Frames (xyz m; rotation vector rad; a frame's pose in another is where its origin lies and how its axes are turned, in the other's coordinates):
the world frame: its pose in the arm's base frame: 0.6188 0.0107 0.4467 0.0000 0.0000 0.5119
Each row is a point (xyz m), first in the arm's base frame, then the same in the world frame.
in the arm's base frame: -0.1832 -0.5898 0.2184
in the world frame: -0.9933 -0.1307 -0.2283
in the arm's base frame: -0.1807 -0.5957 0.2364
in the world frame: -0.9941 -0.1370 -0.2103
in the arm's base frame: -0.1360 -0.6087 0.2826
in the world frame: -0.9614 -0.1703 -0.1641
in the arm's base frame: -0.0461 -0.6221 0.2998
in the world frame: -0.8896 -0.2260 -0.1469
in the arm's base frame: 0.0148 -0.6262 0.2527
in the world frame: -0.8386 -0.2594 -0.1940
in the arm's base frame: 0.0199 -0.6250 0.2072
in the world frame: -0.8335 -0.2609 -0.2395
